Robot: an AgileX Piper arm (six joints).
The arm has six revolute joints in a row. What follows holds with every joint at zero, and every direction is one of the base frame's.
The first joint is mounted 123 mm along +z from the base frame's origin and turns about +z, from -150 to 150 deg.
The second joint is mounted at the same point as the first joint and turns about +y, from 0 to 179.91 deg.
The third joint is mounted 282.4 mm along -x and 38.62 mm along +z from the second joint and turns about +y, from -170 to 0 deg.
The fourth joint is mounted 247.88 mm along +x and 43.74 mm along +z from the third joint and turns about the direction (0.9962, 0, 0.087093), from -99.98 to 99.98 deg.
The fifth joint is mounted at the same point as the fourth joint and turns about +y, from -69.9 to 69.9 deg.
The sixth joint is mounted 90.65 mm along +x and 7.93 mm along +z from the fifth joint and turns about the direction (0.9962, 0, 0.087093), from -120 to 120 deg.
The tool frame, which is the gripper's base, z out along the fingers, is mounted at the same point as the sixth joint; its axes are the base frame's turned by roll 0, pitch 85.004 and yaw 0 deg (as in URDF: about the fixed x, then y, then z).
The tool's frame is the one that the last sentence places.
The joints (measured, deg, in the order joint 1, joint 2, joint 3, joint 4, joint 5, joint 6), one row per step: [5.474 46.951 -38.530 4.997 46.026 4.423]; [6.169 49.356 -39.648 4.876 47.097 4.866]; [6.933 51.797 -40.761 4.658 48.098 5.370]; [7.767 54.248 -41.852 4.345 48.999 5.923]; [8.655 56.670 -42.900 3.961 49.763 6.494]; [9.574 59.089 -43.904 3.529 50.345 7.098]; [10.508 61.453 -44.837 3.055 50.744 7.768]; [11.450 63.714 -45.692 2.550 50.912 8.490]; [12.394 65.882 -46.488 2.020 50.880 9.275]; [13.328 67.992 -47.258 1.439 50.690 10.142]
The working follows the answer.
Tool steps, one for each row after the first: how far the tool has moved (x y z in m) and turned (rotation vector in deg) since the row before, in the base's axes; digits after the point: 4 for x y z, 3 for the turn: [0.0068 0.0025 -0.0013 -0.075 2.386 0.454]; [0.0070 0.0027 -0.0017 -0.175 2.352 0.466]; [0.0071 0.0030 -0.0021 -0.281 2.274 0.488]; [0.0071 0.0033 -0.0025 -0.374 2.136 0.516]; [0.0072 0.0036 -0.0029 -0.433 1.982 0.508]; [0.0071 0.0038 -0.0033 -0.463 1.806 0.458]; [0.0069 0.0040 -0.0035 -0.467 1.540 0.414]; [0.0067 0.0042 -0.0037 -0.456 1.298 0.360]; [0.0066 0.0043 -0.0038 -0.463 1.095 0.289]
Tool pose at each row, in the base's axes (x y z in m, rotation vector in deg; rounded; the steps above come from the unrounded poses): [0.1450 0.0196 0.2938 1.330 139.678 10.377]; [0.1519 0.0221 0.2925 0.968 142.087 10.558]; [0.1589 0.0249 0.2908 0.538 144.470 10.619]; [0.1660 0.0279 0.2887 0.022 146.784 10.548]; [0.1731 0.0312 0.2862 -0.590 148.970 10.357]; [0.1803 0.0348 0.2833 -1.236 151.005 10.072]; [0.1874 0.0386 0.2800 -1.852 152.862 9.714]; [0.1942 0.0425 0.2765 -2.440 154.452 9.312]; [0.2009 0.0467 0.2729 -2.975 155.794 8.885]; [0.2075 0.0510 0.2691 -3.433 156.932 8.410]

